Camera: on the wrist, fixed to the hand. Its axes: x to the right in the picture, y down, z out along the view.
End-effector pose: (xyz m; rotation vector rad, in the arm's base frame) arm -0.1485 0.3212 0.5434 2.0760 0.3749 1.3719
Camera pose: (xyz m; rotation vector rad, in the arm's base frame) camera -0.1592 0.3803 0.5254 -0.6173 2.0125 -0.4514
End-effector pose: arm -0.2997 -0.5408 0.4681 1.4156 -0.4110 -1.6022
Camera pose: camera -0.2991 -0.5158 0.4106 -0.5957 -1.4893 0.7713
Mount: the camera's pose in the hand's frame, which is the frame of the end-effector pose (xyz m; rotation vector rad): 0.0144 -0.0559 -0.0246 -0.0092 -0.5293 3.0331
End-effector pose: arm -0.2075 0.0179 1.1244 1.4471 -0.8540 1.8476
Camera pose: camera -0.1795 0.0719 1.1399 0.4012 1.3358 -0.5236
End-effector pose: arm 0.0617 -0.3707 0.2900 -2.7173 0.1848 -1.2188
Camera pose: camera 0.0555 -0.3207 0.3275 -0.0952 2.2233 0.5562
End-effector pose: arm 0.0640 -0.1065 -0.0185 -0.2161 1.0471 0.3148
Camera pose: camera 0.0705 -0.1645 -0.0416 -1.5644 0.0914 -2.6407
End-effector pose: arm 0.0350 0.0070 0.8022 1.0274 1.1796 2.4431
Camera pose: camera 0.0031 0.0355 0.7563 -1.2063 0.7797 -0.1861
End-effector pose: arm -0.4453 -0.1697 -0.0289 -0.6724 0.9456 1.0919
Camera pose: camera -0.3977 -0.2030 -0.0526 -1.2475 -0.4802 -1.9248
